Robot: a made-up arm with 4 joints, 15 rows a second.
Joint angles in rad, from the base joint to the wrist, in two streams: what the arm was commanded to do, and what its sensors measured. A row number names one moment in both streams.
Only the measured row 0 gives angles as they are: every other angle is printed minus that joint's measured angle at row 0.
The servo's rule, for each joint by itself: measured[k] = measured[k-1] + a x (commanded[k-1-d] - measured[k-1]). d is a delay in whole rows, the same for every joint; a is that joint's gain. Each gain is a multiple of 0.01, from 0.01 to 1. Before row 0 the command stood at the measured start. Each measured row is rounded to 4 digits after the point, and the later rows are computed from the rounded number. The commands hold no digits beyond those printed.
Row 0, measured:
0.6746 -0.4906 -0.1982 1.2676
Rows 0 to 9, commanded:
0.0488 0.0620 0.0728 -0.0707
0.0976 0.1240 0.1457 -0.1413
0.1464 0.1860 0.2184 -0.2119
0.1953 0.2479 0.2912 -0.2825
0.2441 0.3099 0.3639 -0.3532
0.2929 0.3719 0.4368 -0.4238
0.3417 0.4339 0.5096 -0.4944
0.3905 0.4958 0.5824 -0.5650
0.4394 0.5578 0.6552 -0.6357
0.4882 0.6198 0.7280 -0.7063
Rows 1 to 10, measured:
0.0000 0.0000 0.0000 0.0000
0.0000 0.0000 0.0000 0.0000
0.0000 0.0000 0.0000 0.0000
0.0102 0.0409 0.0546 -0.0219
0.0286 0.0957 0.1229 -0.0589
0.0533 0.1553 0.1945 -0.1063
0.0831 0.2164 0.2670 -0.1609
0.1169 0.2781 0.3397 -0.2205
0.1539 0.3400 0.4125 -0.2835
0.1933 0.4020 0.4853 -0.3489
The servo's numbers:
d 3
a 0.21 0.66 0.75 0.31

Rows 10 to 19, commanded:
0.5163 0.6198 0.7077 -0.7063
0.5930 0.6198 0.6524 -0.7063
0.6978 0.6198 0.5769 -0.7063
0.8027 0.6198 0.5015 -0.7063
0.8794 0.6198 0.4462 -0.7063
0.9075 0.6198 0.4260 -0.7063
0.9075 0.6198 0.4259 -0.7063
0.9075 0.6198 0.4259 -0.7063
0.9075 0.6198 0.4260 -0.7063
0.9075 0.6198 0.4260 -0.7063
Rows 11 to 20, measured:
0.2347 0.4639 0.5581 -0.4159
0.2777 0.5259 0.6309 -0.4840
0.3219 0.5879 0.7037 -0.5529
0.3627 0.6090 0.7067 -0.6005
0.4111 0.6161 0.6660 -0.6333
0.4713 0.6185 0.5992 -0.6559
0.5409 0.6194 0.5259 -0.6715
0.6120 0.6197 0.4661 -0.6823
0.6741 0.6198 0.4360 -0.6897
0.7231 0.6198 0.4284 -0.6948

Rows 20 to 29, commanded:
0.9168 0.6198 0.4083 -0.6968
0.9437 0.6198 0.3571 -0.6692
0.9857 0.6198 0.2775 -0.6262
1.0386 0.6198 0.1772 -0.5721
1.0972 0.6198 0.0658 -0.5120
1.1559 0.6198 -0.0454 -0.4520
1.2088 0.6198 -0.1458 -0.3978
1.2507 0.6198 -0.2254 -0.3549
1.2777 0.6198 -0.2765 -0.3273
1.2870 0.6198 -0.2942 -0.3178
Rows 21 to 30, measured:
0.7618 0.6198 0.4265 -0.6984
0.7924 0.6198 0.4261 -0.7008
0.8166 0.6198 0.4260 -0.7025
0.8376 0.6198 0.4127 -0.7007
0.8599 0.6198 0.3710 -0.6909
0.8863 0.6198 0.3009 -0.6708
0.9183 0.6198 0.2081 -0.6402
0.9559 0.6198 0.1014 -0.6005
0.9979 0.6198 -0.0087 -0.5545
1.0422 0.6198 -0.1115 -0.5059

